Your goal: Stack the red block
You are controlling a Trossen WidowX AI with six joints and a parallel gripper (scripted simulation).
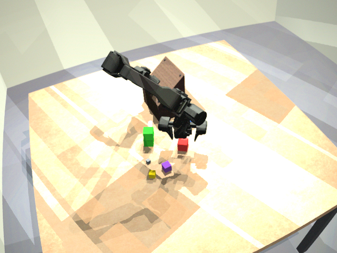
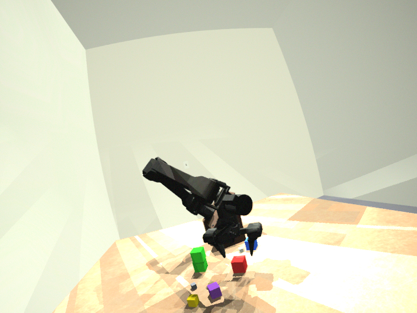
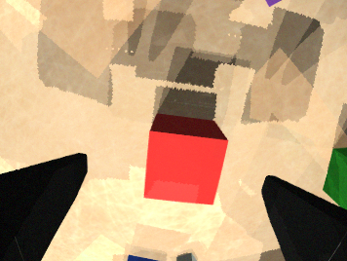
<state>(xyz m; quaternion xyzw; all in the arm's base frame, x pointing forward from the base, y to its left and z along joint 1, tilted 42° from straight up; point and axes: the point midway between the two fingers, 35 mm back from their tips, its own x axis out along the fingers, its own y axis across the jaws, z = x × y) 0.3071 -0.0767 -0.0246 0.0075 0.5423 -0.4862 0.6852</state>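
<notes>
Now: the red block 30 mm below my gripper tip. Also, from my gripper tip: blue cube 110 mm to the left, 100 mm behind, 30 mm below; purple cube 120 mm to the right, 50 mm ahead, 40 mm below; tiny grey cube 160 mm to the right, 40 mm below, 20 mm behind.
</notes>
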